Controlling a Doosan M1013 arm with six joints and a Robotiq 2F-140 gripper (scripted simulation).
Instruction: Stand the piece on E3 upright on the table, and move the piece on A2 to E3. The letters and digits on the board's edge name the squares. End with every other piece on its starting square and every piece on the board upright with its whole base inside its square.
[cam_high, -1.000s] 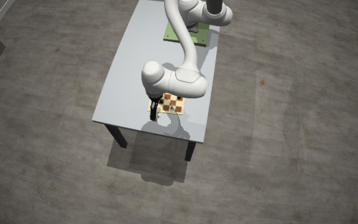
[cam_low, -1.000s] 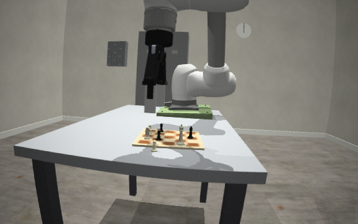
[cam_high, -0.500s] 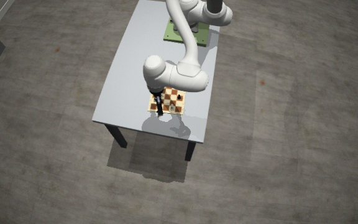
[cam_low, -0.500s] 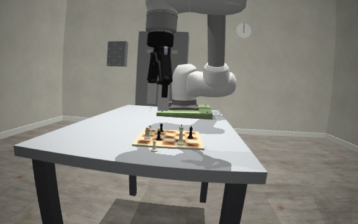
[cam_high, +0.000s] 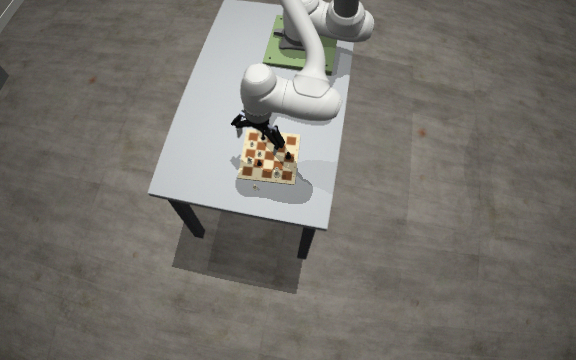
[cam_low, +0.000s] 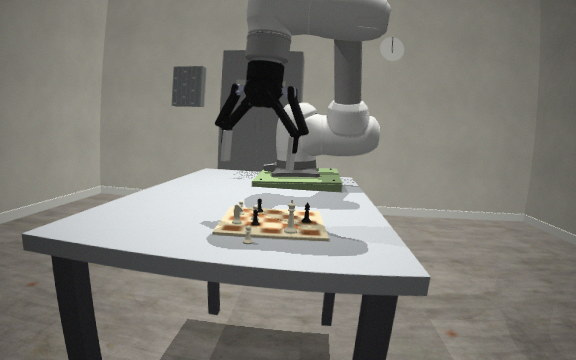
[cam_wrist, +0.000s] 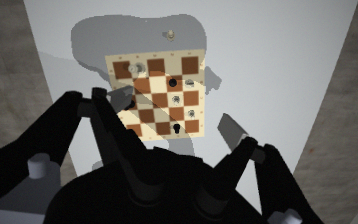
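My gripper is now 20 mm past the chessboard, 40 mm to the right of it and 130 mm above it.
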